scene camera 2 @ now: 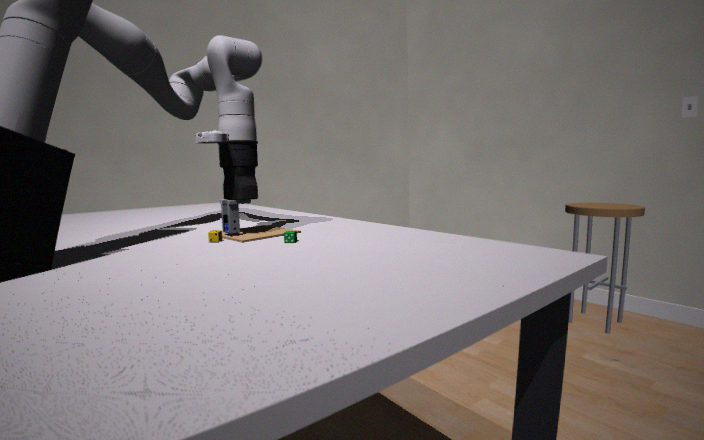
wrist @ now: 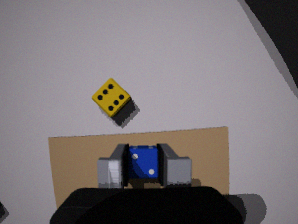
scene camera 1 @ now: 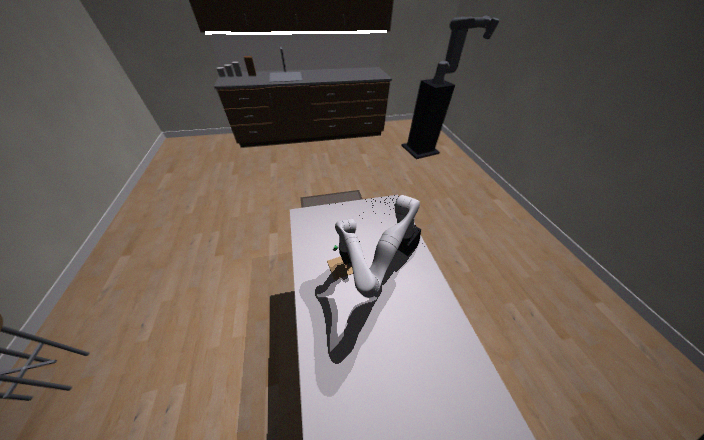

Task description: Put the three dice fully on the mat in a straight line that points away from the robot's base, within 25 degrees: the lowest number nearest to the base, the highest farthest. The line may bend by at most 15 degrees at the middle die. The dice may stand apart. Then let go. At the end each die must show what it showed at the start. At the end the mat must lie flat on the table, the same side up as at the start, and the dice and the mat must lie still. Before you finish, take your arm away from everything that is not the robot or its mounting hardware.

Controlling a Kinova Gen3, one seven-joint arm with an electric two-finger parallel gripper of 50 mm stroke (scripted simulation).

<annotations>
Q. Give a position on a tan mat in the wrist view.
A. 73, 159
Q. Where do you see a tan mat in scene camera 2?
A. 254, 233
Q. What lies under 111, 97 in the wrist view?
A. A yellow die.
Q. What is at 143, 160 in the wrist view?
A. A blue die.
</annotations>
